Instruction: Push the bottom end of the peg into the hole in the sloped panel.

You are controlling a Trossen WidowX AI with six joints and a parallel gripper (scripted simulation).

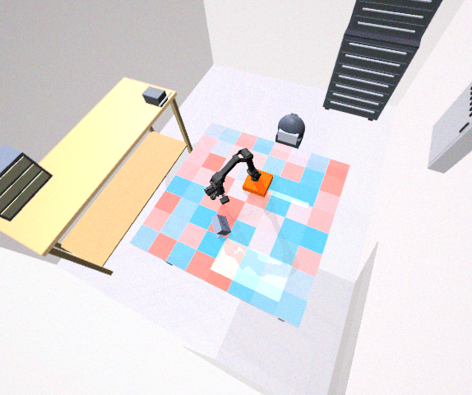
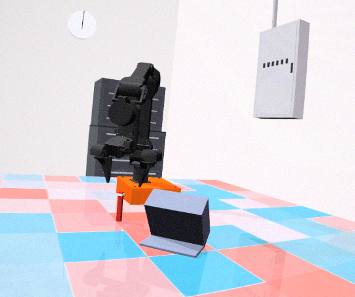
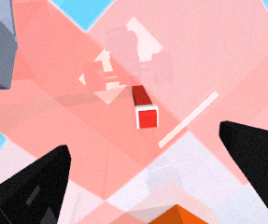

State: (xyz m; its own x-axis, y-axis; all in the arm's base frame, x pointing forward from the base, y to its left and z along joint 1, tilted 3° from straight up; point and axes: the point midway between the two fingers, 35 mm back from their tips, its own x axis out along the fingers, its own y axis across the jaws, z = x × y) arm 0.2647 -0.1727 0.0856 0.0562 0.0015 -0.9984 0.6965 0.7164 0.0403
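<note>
My gripper tip is 40 mm above the thin red peg and 10 mm to the left of it. From my gripper tip the other things lie so: grey sloped panel (190 mm ahead, 60 mm to the left, 40 mm below).
</note>
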